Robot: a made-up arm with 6 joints.
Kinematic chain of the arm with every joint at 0, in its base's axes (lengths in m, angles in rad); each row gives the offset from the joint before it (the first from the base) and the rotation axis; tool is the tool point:
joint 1: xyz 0 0 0.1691 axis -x
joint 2: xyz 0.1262 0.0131 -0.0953 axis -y
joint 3: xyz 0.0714 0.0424 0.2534 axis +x
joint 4: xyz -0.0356 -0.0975 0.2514 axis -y
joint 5: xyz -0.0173 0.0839 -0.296 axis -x
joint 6: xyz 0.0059 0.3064 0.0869 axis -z
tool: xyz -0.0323 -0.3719 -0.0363
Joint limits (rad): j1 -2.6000..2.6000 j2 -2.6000..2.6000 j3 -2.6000..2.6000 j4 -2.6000..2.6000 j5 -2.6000..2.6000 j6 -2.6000..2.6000
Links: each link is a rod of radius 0.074 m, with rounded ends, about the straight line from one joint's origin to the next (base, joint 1, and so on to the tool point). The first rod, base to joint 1, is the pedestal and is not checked.
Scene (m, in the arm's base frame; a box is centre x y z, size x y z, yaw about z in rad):
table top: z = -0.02
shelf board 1: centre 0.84 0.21 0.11 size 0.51 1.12 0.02 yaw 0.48
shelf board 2: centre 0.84 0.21 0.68 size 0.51 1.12 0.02 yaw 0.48
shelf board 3: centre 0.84 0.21 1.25 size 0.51 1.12 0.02 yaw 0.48
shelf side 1: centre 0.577 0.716 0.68 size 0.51 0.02 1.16 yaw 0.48
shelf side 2: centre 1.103 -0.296 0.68 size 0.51 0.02 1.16 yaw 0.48
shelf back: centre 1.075 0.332 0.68 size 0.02 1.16 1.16 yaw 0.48
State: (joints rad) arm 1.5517 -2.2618 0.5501 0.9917 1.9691 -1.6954
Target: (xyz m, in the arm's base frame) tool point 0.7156 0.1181 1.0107
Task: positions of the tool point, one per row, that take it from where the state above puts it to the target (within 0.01 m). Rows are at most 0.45 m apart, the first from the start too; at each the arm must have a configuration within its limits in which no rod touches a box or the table.
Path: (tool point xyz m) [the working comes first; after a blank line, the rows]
Joints at the target: 2.5964 -1.6329 0.8195 1.7132 2.2038 -1.5686
Straight joint move there: clear.

1: 0.1718 -0.8800 0.6279
2: 0.3888 -0.6520 0.9132
3: 0.5777 -0.2891 1.0565
4: 0.7156 0.1181 1.0107

